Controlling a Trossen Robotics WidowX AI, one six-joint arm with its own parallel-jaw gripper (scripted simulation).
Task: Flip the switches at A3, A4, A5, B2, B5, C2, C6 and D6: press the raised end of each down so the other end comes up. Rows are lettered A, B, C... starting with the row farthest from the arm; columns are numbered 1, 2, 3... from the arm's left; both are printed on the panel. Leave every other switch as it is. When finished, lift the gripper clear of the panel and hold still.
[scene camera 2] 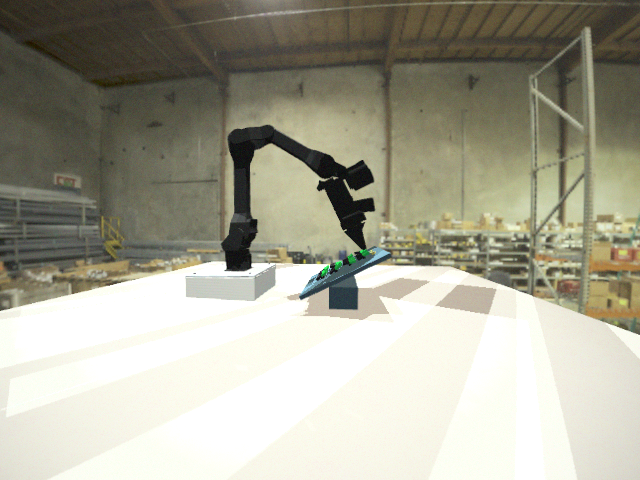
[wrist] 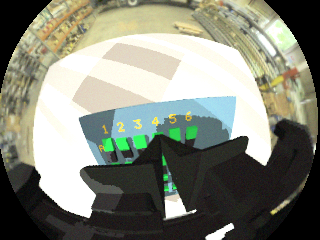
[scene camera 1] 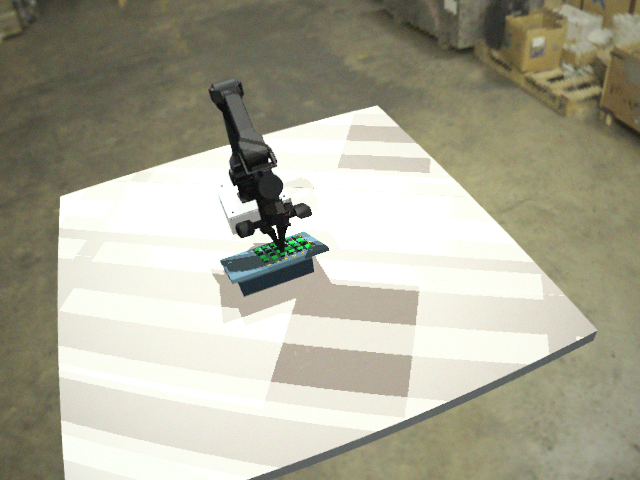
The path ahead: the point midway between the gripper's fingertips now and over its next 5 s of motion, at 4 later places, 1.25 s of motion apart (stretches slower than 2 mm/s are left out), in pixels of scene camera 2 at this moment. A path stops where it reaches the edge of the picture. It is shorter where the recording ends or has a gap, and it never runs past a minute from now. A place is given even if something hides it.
My gripper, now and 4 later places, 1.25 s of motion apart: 364,249; 365,251; 354,242; 357,249; 359,253
